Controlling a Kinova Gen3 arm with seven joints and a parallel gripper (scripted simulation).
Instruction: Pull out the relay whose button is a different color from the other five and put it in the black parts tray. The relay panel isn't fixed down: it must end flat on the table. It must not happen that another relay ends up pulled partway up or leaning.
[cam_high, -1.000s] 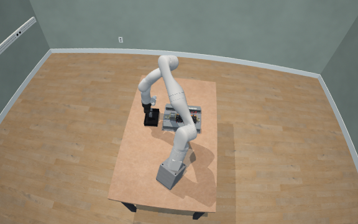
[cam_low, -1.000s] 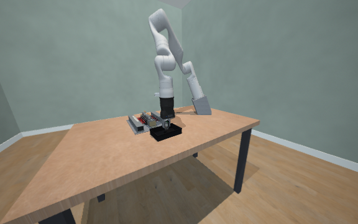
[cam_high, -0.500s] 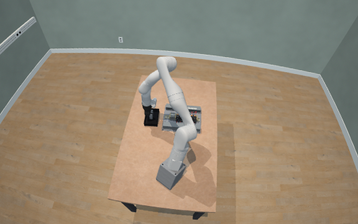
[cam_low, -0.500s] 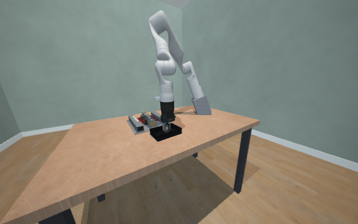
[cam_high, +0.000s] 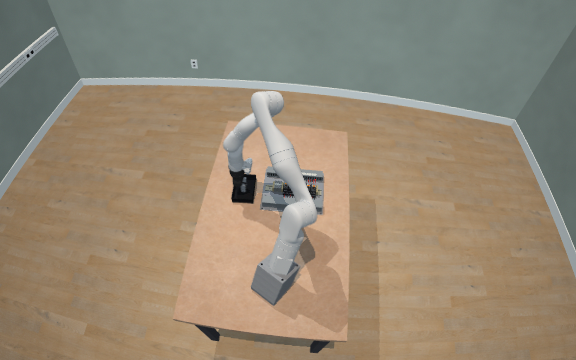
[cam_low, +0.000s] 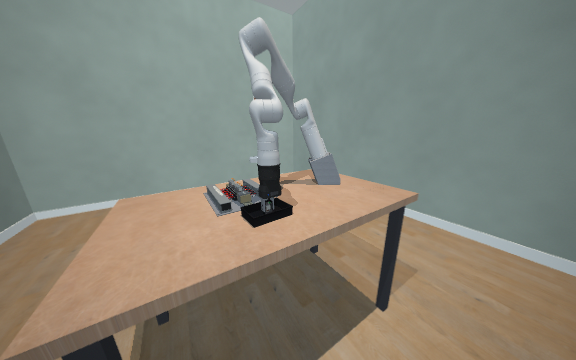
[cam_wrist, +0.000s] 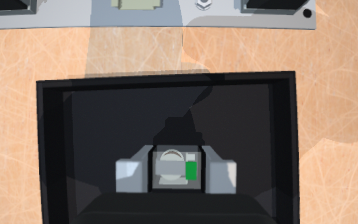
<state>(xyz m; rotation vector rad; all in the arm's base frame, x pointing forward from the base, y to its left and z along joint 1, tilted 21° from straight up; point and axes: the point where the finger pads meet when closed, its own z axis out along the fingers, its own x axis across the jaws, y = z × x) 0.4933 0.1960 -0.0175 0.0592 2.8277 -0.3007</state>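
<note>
My hand is 20 mm above the black parts tray and 10 mm short of it. Round my hand: relay panel (260 mm to the right, 10 mm below, 10 mm ahead).
</note>
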